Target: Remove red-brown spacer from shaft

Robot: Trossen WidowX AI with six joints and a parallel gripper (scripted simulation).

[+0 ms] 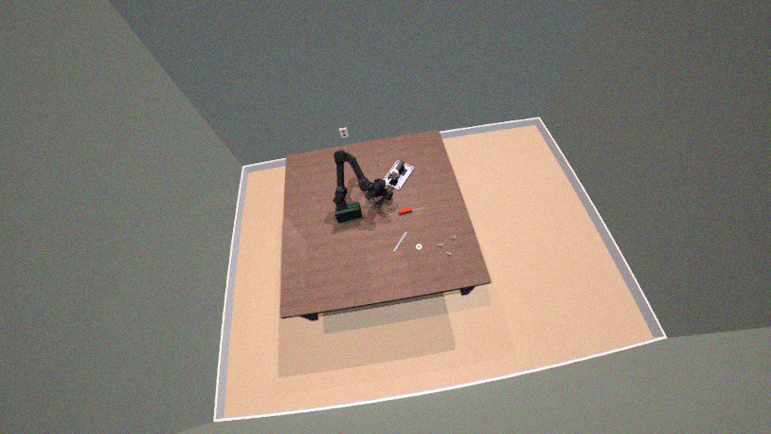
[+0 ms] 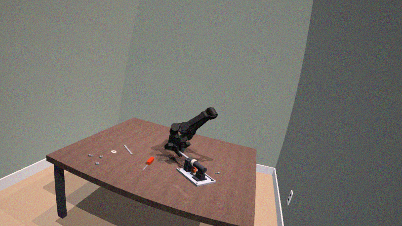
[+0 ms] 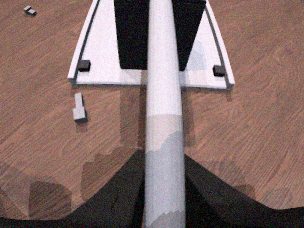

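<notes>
The shaft is 5 cm to the left of my gripper tip, 4 cm ahead of it and 2 cm above it. Also, from my gripper tip: red-brown spacer: 11 cm to the left, 9 cm ahead, 3 cm below; orange-handled screwdriver: 18 cm to the right, 15 cm ahead, 5 cm below.
</notes>
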